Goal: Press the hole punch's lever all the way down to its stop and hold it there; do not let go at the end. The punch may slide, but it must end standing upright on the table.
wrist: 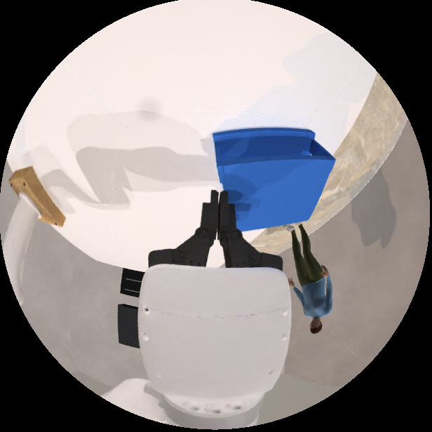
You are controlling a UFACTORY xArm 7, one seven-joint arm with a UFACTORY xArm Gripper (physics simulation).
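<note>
A blue, hollow, box-like thing (275, 187), which appears to be the hole punch, stands on the pale table right of centre in the wrist view. Its broad face is toward the camera, and an opening shows behind that face's upper edge. Lever and base cannot be told apart clearly, nor how far the lever is down. My gripper (217, 199) is shut and empty. Its fingertips show beside the left edge of the blue face, and dark finger shadows fall on that face. Whether they touch it cannot be told.
The pale table (165, 55) carries the arm's long shadows. A wooden block (42, 199) lies at the far left, by a white curved arm part (15, 245). A stone-like strip (367, 127) runs along the right. A person (316, 295) in a blue top shows at the lower right.
</note>
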